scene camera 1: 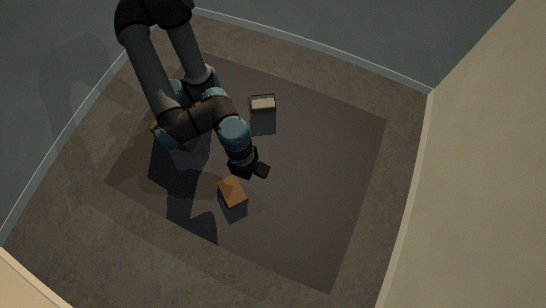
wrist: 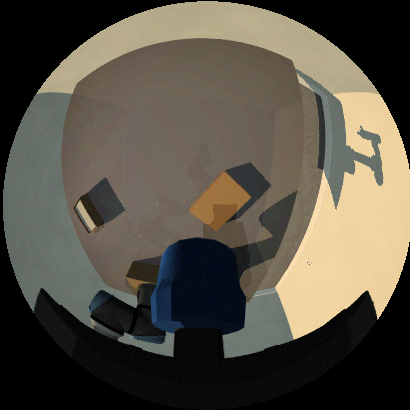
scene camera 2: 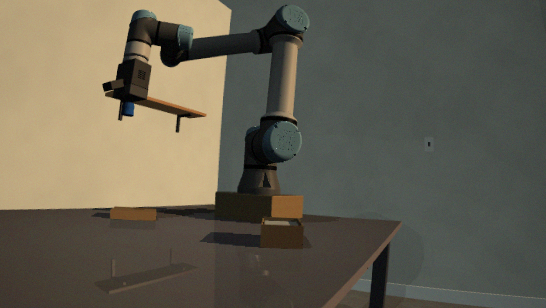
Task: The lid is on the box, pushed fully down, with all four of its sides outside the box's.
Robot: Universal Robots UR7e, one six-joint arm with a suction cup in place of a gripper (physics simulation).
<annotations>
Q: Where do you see my suction cup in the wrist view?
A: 197, 285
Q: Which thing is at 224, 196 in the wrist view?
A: An orange-brown lid.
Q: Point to a brown box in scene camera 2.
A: At 276, 232
</annotations>
